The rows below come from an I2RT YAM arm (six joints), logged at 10 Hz.
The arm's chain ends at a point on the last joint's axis. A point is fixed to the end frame.
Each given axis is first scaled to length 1.
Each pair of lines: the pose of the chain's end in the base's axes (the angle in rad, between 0 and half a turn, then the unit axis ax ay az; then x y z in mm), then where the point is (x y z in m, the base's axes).
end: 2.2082 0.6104 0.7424 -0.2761 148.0 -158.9 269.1
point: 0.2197 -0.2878 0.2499
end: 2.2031 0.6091 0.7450 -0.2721 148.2 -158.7 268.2
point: 0.2211 -0.2869 0.2491
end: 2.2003 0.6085 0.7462 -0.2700 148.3 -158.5 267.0
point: 0.2218 -0.2864 0.2480
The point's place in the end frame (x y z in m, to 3 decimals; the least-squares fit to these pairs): -0.048 0.028 0.138
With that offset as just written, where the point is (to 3 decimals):
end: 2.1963 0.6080 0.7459 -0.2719 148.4 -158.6 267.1
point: 0.222 -0.287 0.249
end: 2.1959 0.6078 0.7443 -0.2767 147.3 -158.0 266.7
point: 0.220 -0.287 0.249
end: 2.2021 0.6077 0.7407 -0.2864 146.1 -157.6 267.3
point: 0.217 -0.287 0.250
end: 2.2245 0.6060 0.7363 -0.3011 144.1 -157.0 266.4
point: 0.212 -0.288 0.248
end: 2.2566 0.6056 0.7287 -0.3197 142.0 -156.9 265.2
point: 0.205 -0.290 0.246
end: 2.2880 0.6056 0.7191 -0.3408 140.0 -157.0 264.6
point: 0.197 -0.293 0.244
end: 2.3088 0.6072 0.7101 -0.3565 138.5 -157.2 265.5
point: 0.191 -0.295 0.245
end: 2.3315 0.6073 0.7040 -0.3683 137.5 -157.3 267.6
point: 0.187 -0.296 0.247
